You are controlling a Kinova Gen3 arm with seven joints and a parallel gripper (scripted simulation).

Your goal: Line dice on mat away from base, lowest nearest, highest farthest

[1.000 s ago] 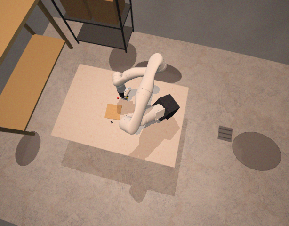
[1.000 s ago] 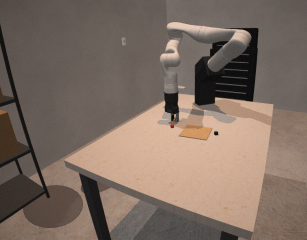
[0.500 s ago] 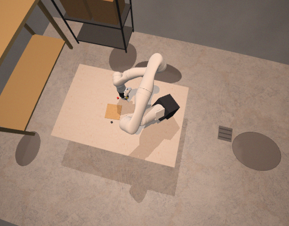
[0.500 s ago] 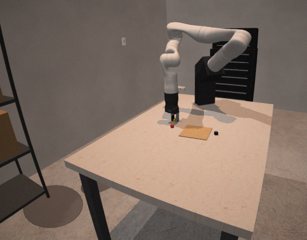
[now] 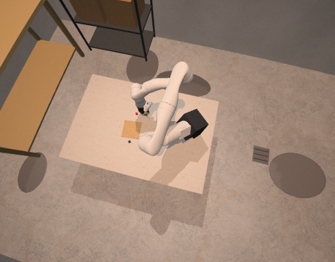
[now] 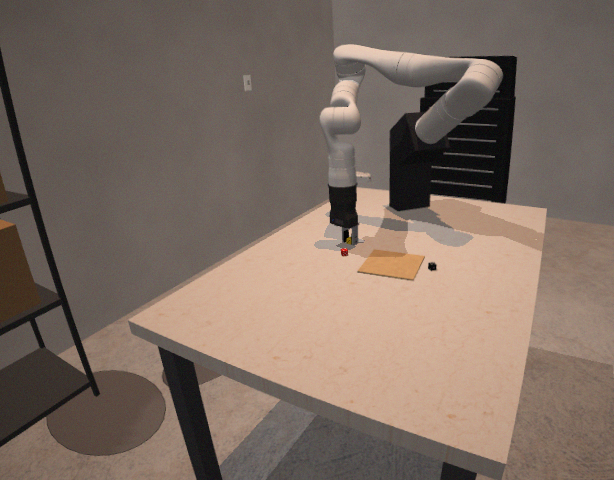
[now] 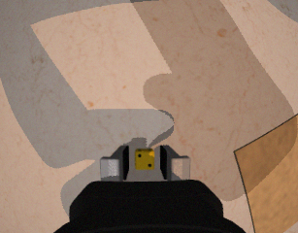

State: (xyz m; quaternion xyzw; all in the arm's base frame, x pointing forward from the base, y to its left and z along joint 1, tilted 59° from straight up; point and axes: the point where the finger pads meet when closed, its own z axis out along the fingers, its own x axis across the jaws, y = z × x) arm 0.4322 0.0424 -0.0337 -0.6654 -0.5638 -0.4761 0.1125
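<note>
The yellow die is 10 mm below my hand. Also, from my hand: tan mat 20 mm ahead, 180 mm to the left, 20 mm below; black die 30 mm behind, 270 mm to the left, 10 mm below; red die 70 mm ahead, 50 mm to the left, 10 mm below.
</note>
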